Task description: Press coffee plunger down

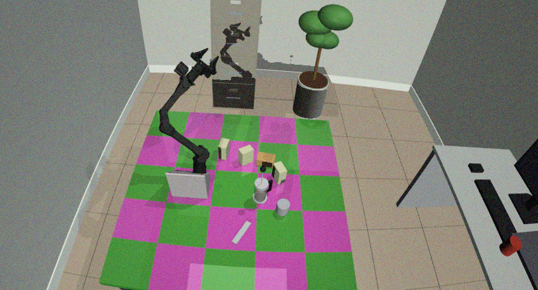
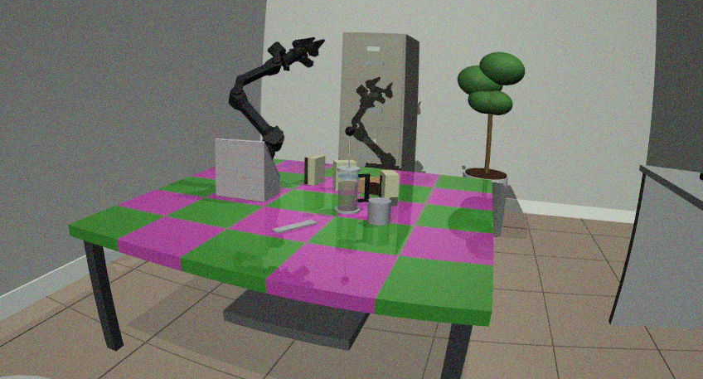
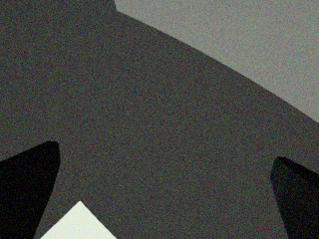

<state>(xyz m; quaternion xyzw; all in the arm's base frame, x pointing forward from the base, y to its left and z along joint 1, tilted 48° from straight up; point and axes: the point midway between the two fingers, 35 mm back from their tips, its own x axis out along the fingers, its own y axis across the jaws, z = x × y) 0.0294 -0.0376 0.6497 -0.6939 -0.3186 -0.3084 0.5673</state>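
Now: gripper tip 480 mm above the coffee press, 470 mm to the left of it and 390 mm short of it. Also, from my gripper tip: flat grey bar 720 mm to the right, 610 mm below, 320 mm ahead; then grey cup 580 mm below, 540 mm to the right, 510 mm ahead.
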